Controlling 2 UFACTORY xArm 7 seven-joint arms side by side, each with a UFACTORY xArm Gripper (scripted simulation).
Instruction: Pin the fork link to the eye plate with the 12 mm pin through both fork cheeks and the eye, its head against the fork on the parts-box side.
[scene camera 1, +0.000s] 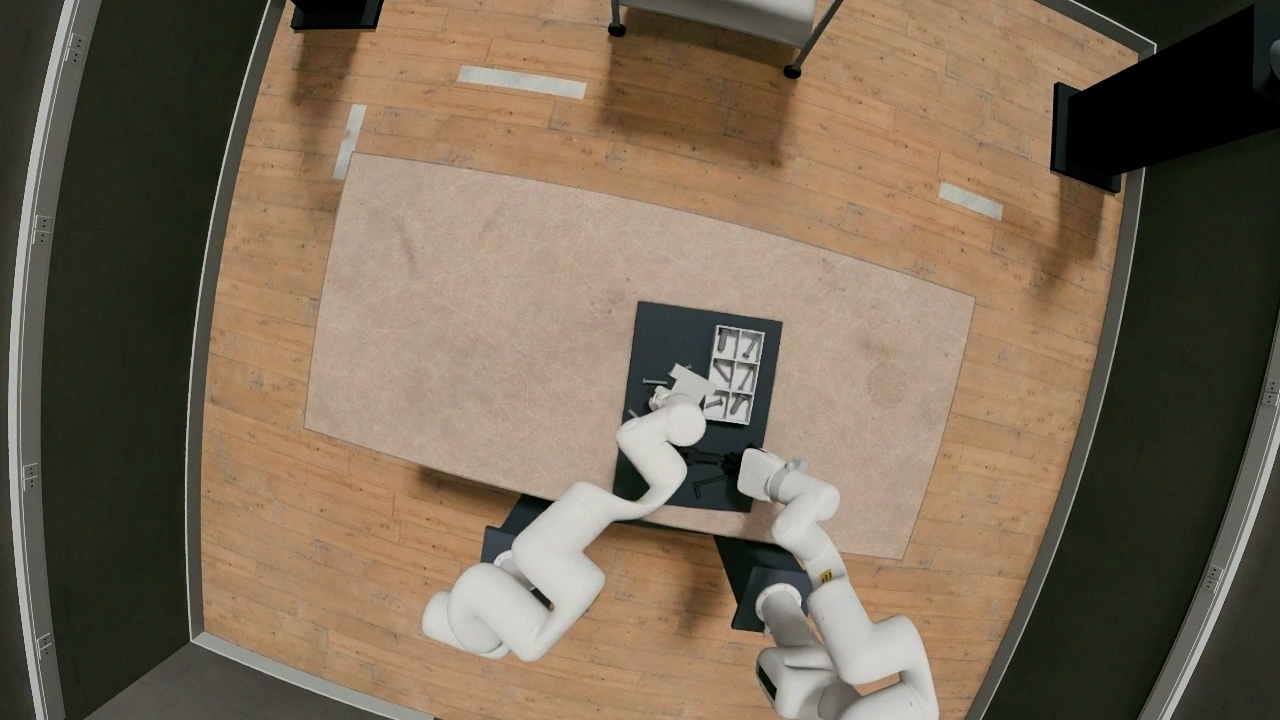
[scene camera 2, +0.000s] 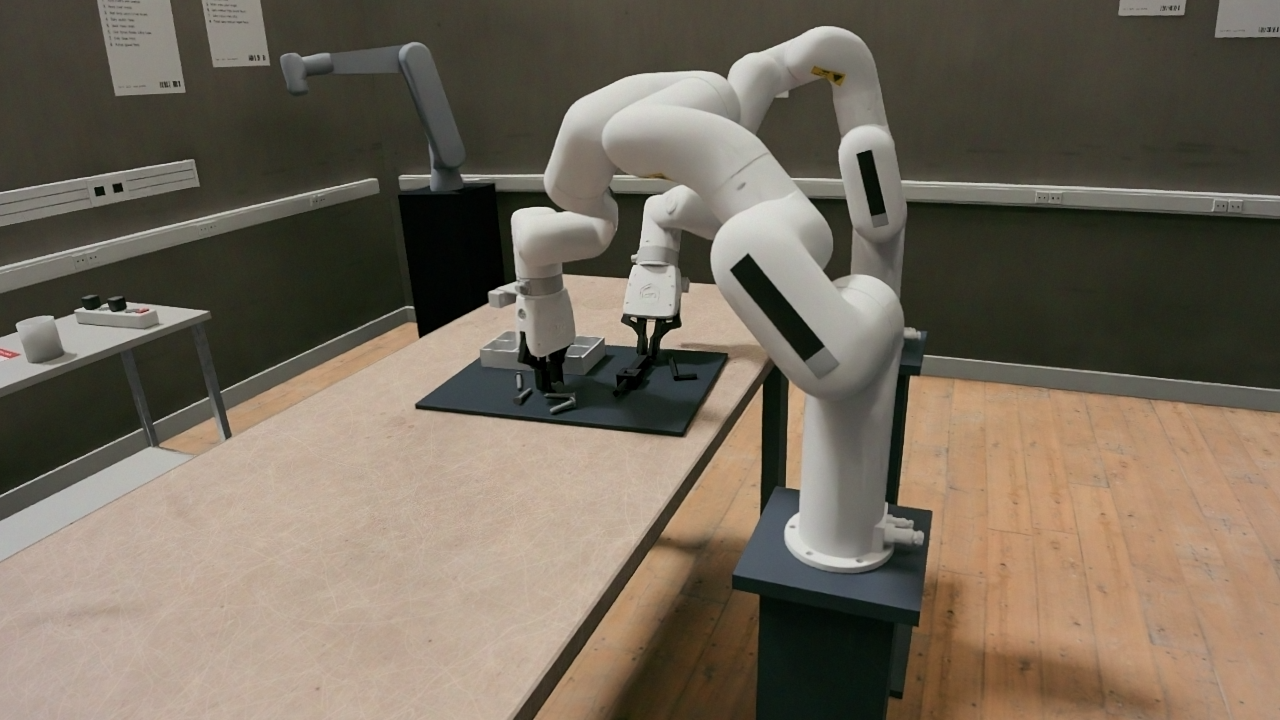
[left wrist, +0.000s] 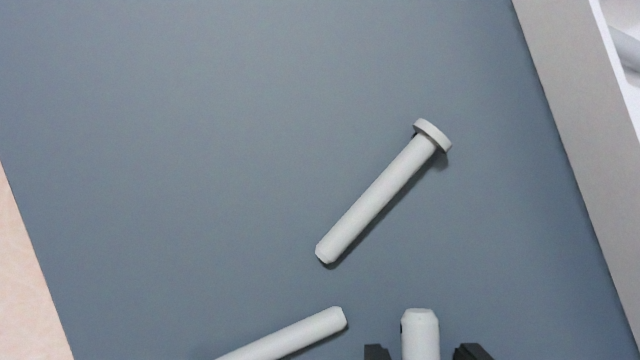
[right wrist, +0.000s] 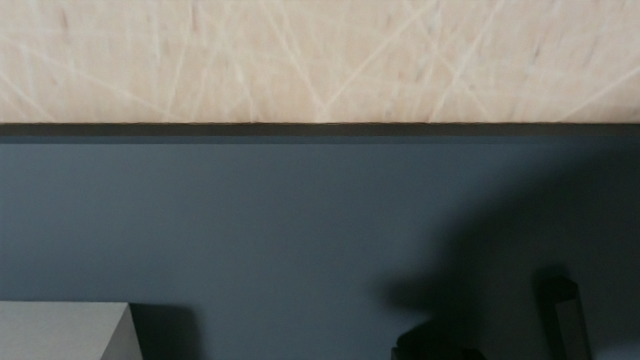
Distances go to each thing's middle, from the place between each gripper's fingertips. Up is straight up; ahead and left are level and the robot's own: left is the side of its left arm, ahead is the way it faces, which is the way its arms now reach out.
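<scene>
From my left hand (scene camera 2: 550, 387): dark mat (scene camera 2: 660, 405) 30 mm behind, 70 mm to the right, 30 mm below; white parts box (scene camera 1: 727, 359) 70 mm ahead, 130 mm to the right, 20 mm below.
From my right hand (scene camera 1: 727, 458): dark mat 100 mm to the left, 100 mm ahead, 30 mm below; white parts box 40 mm to the left, 200 mm ahead, 20 mm below.
</scene>
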